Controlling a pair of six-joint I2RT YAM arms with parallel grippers.
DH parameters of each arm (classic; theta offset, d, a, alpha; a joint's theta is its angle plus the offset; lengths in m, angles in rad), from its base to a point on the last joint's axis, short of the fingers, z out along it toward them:
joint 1: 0 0.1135 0.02 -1.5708
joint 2: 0 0 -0.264 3.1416
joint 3: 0.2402 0 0.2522 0
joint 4: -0.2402 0 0.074 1.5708
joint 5: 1.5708 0 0 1.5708
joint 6: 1.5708 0.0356 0 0
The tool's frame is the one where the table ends.
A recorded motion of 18 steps. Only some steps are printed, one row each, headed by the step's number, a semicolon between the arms.
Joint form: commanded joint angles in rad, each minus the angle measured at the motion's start. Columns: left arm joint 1, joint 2, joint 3, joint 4, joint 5, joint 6; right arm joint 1, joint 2, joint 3, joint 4, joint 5, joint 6.
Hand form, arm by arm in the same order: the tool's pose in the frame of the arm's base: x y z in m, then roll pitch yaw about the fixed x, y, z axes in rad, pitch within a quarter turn. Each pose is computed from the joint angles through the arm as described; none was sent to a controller.
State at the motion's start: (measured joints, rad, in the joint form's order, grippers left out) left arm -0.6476 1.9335 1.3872 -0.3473 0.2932 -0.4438; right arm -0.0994 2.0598 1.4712 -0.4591 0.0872 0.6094
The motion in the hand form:
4: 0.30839 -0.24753 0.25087 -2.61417 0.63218 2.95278; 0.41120 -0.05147 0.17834 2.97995 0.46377 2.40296
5: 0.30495 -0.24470 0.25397 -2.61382 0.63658 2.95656; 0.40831 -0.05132 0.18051 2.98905 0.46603 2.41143
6: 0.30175 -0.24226 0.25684 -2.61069 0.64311 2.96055; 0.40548 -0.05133 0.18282 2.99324 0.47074 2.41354
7: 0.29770 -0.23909 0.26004 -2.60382 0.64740 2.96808; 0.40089 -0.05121 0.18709 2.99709 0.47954 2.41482
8: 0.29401 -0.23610 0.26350 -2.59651 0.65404 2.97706; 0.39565 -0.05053 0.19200 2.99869 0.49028 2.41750
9: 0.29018 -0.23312 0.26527 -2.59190 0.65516 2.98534; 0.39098 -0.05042 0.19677 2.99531 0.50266 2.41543
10: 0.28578 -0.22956 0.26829 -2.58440 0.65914 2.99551; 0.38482 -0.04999 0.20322 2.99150 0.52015 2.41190
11: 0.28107 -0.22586 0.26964 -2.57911 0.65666 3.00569; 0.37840 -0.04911 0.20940 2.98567 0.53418 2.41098
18: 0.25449 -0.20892 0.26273 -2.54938 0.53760 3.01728; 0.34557 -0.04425 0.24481 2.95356 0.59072 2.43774
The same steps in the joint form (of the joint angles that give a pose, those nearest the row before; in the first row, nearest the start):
4: -0.0090 -0.1685 -0.0377 -0.0331 -0.0725 0.0617; -0.0141 -0.0785 -0.0527 -0.0755 0.0410 -0.0535
5: -0.0090 -0.1882 -0.0501 -0.0361 -0.0762 0.0604; -0.0141 -0.0909 -0.0611 -0.0814 0.0460 -0.0611
6: -0.0093 -0.2068 -0.0625 -0.0350 -0.0784 0.0592; -0.0145 -0.1043 -0.0710 -0.0828 0.0509 -0.0643
7: -0.0092 -0.2298 -0.0784 -0.0348 -0.0787 0.0547; -0.0149 -0.1274 -0.0869 -0.0843 0.0579 -0.0679
8: -0.0090 -0.2519 -0.0924 -0.0333 -0.0805 0.0501; -0.0142 -0.1545 -0.1057 -0.0839 0.0639 -0.0724
9: -0.0092 -0.2720 -0.1088 -0.0331 -0.0826 0.0441; -0.0149 -0.1802 -0.1231 -0.0799 0.0679 -0.0749
10: -0.0090 -0.2968 -0.1259 -0.0331 -0.0843 0.0379; -0.0150 -0.2141 -0.1449 -0.0756 0.0751 -0.0771
11: -0.0090 -0.3204 -0.1460 -0.0350 -0.0860 0.0294; -0.0143 -0.2484 -0.1665 -0.0732 0.0778 -0.0803
18: -0.0112 -0.4147 -0.2453 -0.1072 -0.0262 -0.0271; -0.0126 -0.4208 -0.2395 -0.1042 0.0635 -0.1216

